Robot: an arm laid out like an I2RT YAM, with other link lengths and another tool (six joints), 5 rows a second.
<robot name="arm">
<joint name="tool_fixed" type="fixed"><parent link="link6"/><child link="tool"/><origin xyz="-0.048 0.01 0.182" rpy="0.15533 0 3.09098"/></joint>
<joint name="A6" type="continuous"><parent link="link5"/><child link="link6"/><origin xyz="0.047 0 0.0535" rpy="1.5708 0 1.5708"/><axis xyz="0 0 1"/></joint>
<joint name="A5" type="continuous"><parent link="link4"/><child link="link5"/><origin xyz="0.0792 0.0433 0.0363" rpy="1.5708 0 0"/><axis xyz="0 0 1"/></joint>
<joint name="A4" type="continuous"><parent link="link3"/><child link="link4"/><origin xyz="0.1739 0.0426 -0.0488" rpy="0 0 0"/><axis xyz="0 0 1"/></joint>
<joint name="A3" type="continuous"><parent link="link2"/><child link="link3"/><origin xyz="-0.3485 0 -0.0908" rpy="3.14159 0 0"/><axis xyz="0 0 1"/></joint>
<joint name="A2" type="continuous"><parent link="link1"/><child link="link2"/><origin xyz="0.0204 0.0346 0.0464" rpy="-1.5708 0 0"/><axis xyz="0 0 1"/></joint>
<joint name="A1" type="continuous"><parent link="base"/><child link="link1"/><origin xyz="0 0 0.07" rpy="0 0 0"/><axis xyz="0 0 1"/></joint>
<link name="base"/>
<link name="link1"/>
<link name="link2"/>
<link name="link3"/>
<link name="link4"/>
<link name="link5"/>
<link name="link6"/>
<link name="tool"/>
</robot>
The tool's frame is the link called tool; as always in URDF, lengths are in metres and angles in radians. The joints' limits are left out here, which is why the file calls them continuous.
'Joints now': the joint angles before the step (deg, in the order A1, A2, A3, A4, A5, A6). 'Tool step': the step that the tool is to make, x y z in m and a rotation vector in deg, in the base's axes. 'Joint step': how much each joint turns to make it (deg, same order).
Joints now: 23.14 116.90 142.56 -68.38 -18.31 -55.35
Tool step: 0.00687 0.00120 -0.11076 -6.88 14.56 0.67
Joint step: -0.10 11.90 -0.07 -4.45 0.00 -1.03
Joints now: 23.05 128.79 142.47 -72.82 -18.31 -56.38
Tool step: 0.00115 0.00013 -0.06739 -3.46 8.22 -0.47
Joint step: 0.00 7.71 -0.44 -0.63 0.18 0.46
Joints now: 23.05 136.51 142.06 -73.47 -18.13 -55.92
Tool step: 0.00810 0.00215 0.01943 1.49 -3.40 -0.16
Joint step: -0.15 -1.87 0.47 1.37 -0.04 0.03
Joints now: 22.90 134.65 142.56 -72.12 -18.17 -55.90
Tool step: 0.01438 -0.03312 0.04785 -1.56 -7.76 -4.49
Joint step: -1.95 -6.25 0.00 0.40 5.03 0.11
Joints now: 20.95 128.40 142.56 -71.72 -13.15 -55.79
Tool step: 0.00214 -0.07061 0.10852 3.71 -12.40 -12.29
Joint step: -6.51 -12.90 0.10 0.79 3.86 4.42
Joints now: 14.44 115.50 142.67 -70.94 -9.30 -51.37
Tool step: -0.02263 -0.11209 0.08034 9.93 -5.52 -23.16
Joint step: -13.73 -9.65 1.78 -2.70 1.57 13.16
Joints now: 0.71 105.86 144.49 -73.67 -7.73 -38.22
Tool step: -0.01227 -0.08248 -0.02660 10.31 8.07 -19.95
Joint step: -11.47 1.71 -0.08 -5.50 0.71 12.86
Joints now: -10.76 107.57 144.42 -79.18 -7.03 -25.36
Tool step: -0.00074 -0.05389 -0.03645 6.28 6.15 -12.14
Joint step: -7.11 4.01 -0.92 -1.76 0.27 6.84
